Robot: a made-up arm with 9 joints. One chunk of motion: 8 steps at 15 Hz.
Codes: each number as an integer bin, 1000 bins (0 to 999) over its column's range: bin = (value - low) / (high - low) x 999, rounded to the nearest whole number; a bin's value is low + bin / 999 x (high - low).
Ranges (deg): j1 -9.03..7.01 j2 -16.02..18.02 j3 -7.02..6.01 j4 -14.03..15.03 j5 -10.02..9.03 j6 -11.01..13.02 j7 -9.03..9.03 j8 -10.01..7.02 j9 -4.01..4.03
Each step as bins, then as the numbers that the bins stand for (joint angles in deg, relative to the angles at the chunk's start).
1 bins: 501 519 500 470 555 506 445 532 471
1 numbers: -0.99 1.66 -0.50 -0.36 0.56 1.16 -0.99 -0.94 -0.22
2 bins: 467 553 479 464 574 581 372 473 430
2 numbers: -1.53 2.82 -0.77 -0.53 0.93 2.97 -2.30 -1.95 -0.55
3 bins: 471 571 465 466 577 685 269 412 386
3 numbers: -1.47 3.44 -0.95 -0.47 0.98 5.47 -4.17 -2.99 -0.90
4 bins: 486 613 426 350 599 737 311 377 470
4 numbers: -1.23 4.87 -1.46 -3.85 1.40 6.72 -3.41 -3.58 -0.23
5 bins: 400 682 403 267 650 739 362 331 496
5 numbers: -2.61 7.22 -1.76 -6.26 2.37 6.77 -2.49 -4.37 -0.02
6 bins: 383 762 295 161 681 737 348 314 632
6 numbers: -2.88 9.94 -3.17 -9.35 2.97 6.72 -2.74 -4.66 1.08
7 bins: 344 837 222 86 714 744 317 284 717
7 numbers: -3.51 12.50 -4.12 -11.53 3.60 6.89 -3.30 -5.17 1.76
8 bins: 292 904 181 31 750 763 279 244 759
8 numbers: -4.34 14.78 -4.66 -13.13 4.28 7.34 -3.99 -5.85 2.10
